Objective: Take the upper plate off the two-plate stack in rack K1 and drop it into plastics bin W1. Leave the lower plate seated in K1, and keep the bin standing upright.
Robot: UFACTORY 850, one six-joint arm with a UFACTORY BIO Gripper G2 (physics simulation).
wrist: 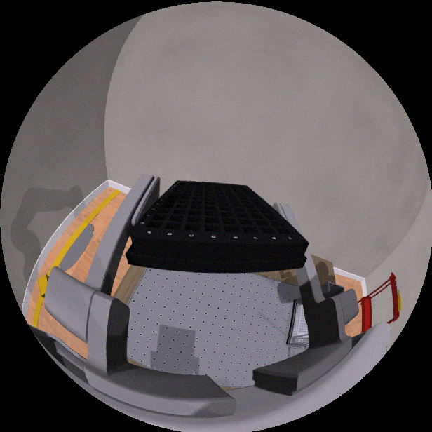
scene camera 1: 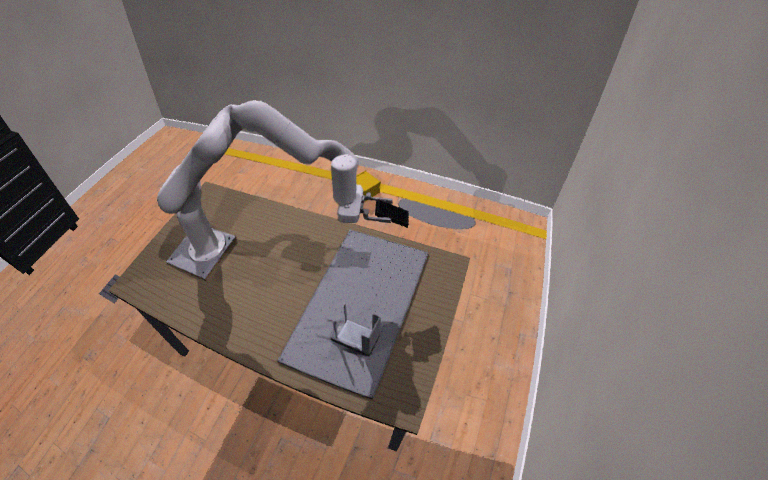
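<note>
My gripper [scene camera 1: 391,210] [wrist: 216,202] is shut on the black upper plate [scene camera 1: 397,214] [wrist: 217,251], held high above the far end of the grey pegboard, away from the rack. Rack K1 [scene camera 1: 367,343] stands near the pegboard's near end. A pale lower plate [scene camera 1: 355,333] sits in it and partly shows at the right in the wrist view [wrist: 301,322]. A yellow box shape, apparently bin W1 [scene camera 1: 367,184] [wrist: 43,286], is off the table, low beyond its far edge near the yellow floor line. The arm hides part of it; it does not appear upright, and its opening is not visible.
The perforated grey board [scene camera 1: 334,300] [wrist: 225,315] lies on the wooden table [scene camera 1: 260,220]. A grey disc [scene camera 1: 438,215] [wrist: 78,247] lies on the floor beyond the table. A black slatted unit [scene camera 1: 33,209] stands at the far left. A red frame [wrist: 366,312] shows at the wrist view's right.
</note>
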